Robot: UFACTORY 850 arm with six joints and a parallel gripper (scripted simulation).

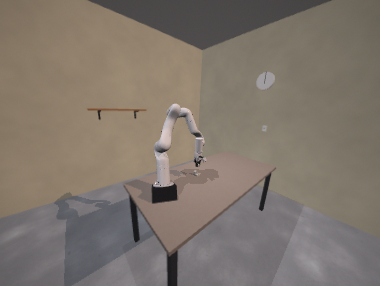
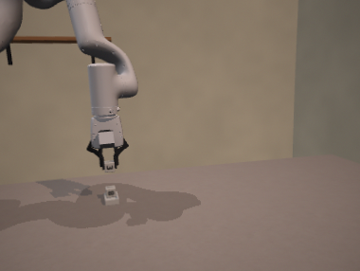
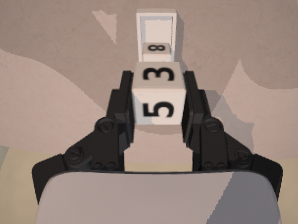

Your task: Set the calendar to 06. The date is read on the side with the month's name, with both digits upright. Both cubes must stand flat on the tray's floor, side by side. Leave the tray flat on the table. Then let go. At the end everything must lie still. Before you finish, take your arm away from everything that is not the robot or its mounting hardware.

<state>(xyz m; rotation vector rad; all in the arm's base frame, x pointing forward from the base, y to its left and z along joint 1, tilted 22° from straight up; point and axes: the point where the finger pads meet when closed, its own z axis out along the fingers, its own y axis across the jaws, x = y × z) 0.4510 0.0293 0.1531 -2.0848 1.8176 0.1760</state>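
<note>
The white calendar tray lies 2 cm to the left of my hand and 13 cm below it. From my hand the other things lie so: white number cube (1 cm below).
</note>
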